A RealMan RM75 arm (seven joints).
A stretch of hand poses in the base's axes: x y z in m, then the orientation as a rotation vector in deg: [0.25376 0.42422 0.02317 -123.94 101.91 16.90]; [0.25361 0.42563 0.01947 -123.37 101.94 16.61]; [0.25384 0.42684 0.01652 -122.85 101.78 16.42]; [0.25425 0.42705 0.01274 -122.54 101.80 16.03]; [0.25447 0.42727 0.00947 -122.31 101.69 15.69]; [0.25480 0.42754 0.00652 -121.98 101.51 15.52]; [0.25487 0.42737 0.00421 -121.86 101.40 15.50]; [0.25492 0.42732 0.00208 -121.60 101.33 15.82]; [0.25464 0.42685 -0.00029 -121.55 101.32 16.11]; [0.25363 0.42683 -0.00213 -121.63 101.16 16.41]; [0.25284 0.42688 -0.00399 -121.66 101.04 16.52]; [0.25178 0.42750 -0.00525 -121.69 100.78 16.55]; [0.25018 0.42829 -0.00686 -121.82 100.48 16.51]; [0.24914 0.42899 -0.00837 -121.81 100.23 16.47]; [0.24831 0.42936 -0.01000 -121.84 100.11 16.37]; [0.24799 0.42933 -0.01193 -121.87 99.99 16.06]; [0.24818 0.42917 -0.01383 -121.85 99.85 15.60]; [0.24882 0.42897 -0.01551 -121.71 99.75 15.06]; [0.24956 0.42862 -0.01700 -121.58 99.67 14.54]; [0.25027 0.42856 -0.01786 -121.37 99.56 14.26]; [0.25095 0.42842 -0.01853 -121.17 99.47 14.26]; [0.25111 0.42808 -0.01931 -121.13 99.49 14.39]
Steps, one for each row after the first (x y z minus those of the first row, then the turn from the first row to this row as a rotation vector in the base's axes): [-0.00015 0.00141 -0.00370 0.24 -0.36 -0.34]; [0.00008 0.00262 -0.00665 0.58 -0.73 -0.55]; [0.00049 0.00283 -0.01043 0.62 -1.06 -0.77]; [0.00071 0.00305 -0.01370 0.70 -1.40 -0.88]; [0.00104 0.00332 -0.01665 0.93 -1.70 -0.98]; [0.00111 0.00315 -0.01896 1.06 -1.81 -1.00]; [0.00116 0.00310 -0.02109 1.38 -1.75 -1.06]; [0.00088 0.00263 -0.02346 1.52 -1.60 -1.04]; [-0.00013 0.00261 -0.02530 1.67 -1.46 -0.89]; [-0.00092 0.00266 -0.02716 1.75 -1.44 -0.80]; [-0.00198 0.00328 -0.02842 1.87 -1.54 -0.66]; [-0.00358 0.00407 -0.03003 1.92 -1.66 -0.45]; [-0.00462 0.00477 -0.03154 2.04 -1.80 -0.34]; [-0.00545 0.00514 -0.03317 2.05 -1.91 -0.28]; [-0.00577 0.00511 -0.03510 1.97 -2.14 -0.25]; [-0.00558 0.00495 -0.03700 1.88 -2.48 -0.25]; [-0.00494 0.00475 -0.03868 1.82 -2.90 -0.34]; [-0.00420 0.00440 -0.04017 1.74 -3.29 -0.43]; [-0.00349 0.00434 -0.04103 1.82 -3.59 -0.52]; [-0.00281 0.00420 -0.04170 2.00 -3.70 -0.58]; [-0.00265 0.00386 -0.04248 2.06 -3.63 -0.60]
